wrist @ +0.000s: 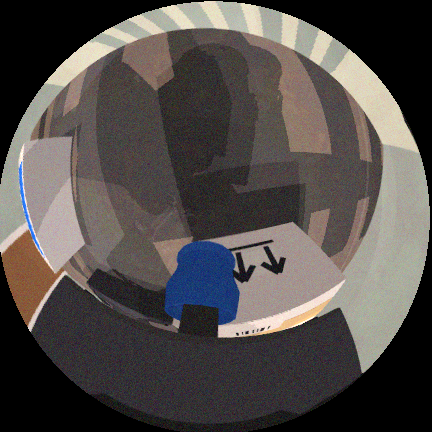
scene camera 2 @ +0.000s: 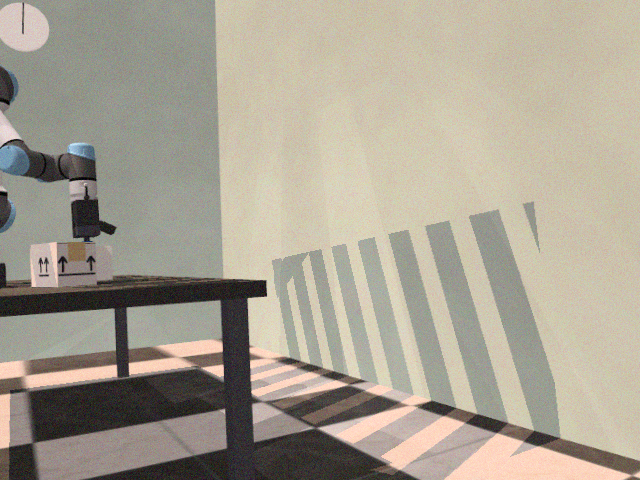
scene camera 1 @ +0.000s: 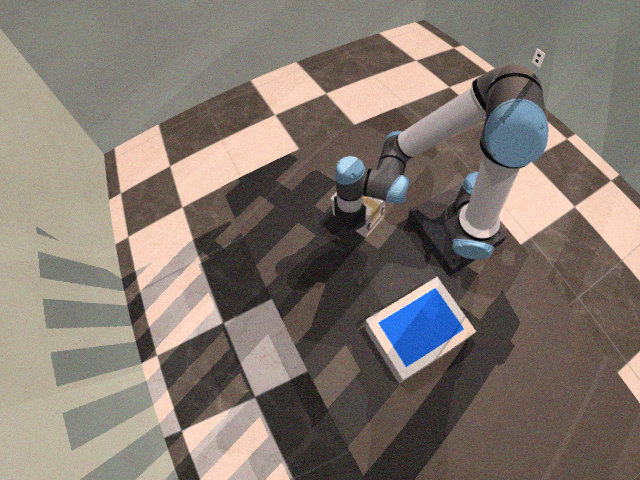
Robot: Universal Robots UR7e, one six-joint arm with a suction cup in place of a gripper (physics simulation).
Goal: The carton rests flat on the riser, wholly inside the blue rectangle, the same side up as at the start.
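Places are measured from the arm's base along level axes (x left, y back, z up), in metres.
Pixels of known places: hand at its tool point: (wrist: 205, 264).
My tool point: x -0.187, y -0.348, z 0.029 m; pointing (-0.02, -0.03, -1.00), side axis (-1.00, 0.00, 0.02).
Ahead of a thing's pixels: the offset from my tool point to its top centre.
The white carton {dx -0.068, dy +0.076, dz +0.026 m} (scene camera 1: 373, 215) (scene camera 2: 66, 264) (wrist: 284, 282) stands on the dark table (scene camera 2: 129, 290), with arrow marks on its sides and a brown tape strip on top. My blue suction cup (scene camera 2: 88, 239) (wrist: 203, 280) points straight down at the carton's top, near the tape, touching it or a hair above it. It grips nothing. In scene camera 1 the wrist hides the cup and most of the carton. The white riser {dx +0.399, dy -0.009, dz +0.031 m} (scene camera 1: 395, 364) (wrist: 50, 189) with the blue rectangle {dx +0.399, dy -0.009, dz +0.031 m} (scene camera 1: 421, 325) stands apart from the carton, nearer the camera, with nothing on it.
The arm's base (scene camera 1: 444, 232) is bolted to the table, to the right of the carton and behind the riser. The table's edge and legs show in scene camera 2. Room walls lie beyond the table.
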